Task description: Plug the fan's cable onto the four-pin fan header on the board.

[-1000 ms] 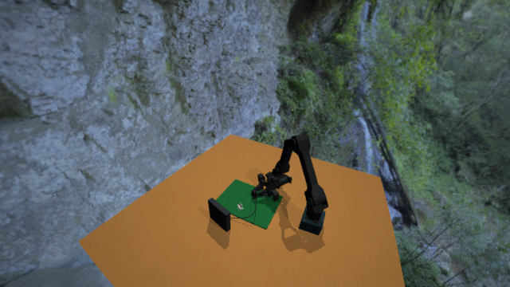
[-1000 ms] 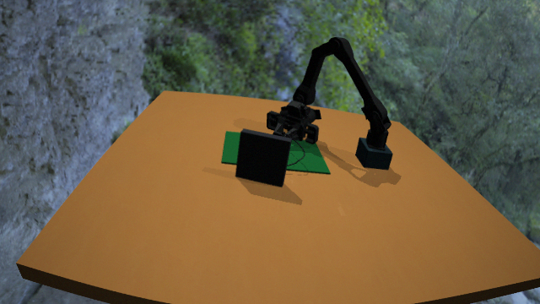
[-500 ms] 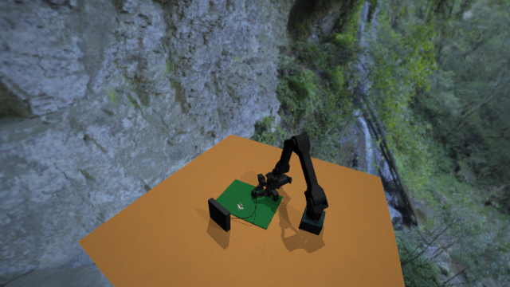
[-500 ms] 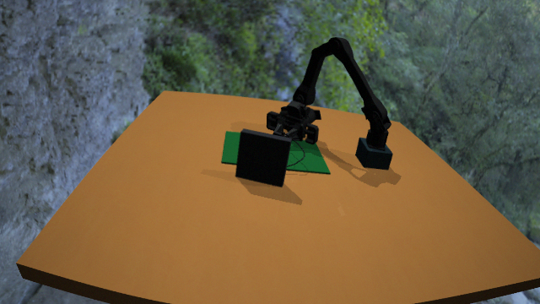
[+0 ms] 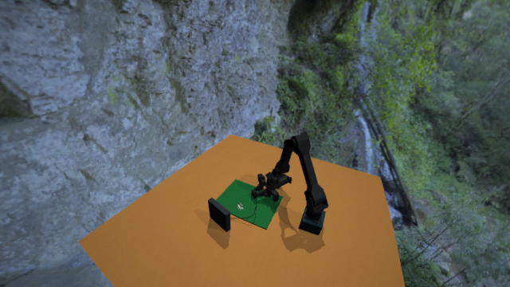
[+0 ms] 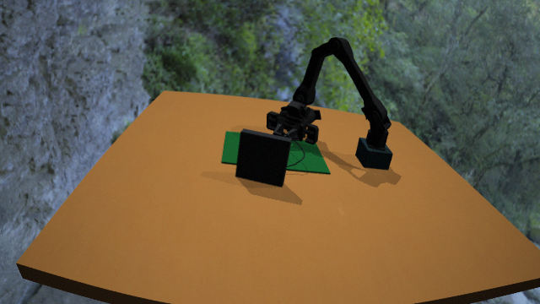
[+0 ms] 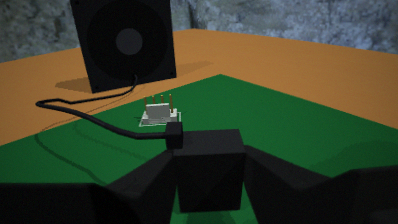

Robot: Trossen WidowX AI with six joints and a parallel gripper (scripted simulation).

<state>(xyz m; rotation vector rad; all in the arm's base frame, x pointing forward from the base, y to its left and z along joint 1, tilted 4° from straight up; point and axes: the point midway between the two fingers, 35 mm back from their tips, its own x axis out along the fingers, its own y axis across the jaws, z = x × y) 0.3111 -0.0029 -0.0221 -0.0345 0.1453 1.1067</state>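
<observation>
The black plug is 10 mm below my gripper tip. Round my gripper tip: white four-pin fan header: 100 mm to the left, 30 mm below, 10 mm ahead; black fan: 230 mm to the left, 30 mm above, 20 mm ahead; green board: 50 mm below, 40 mm to the left.
</observation>
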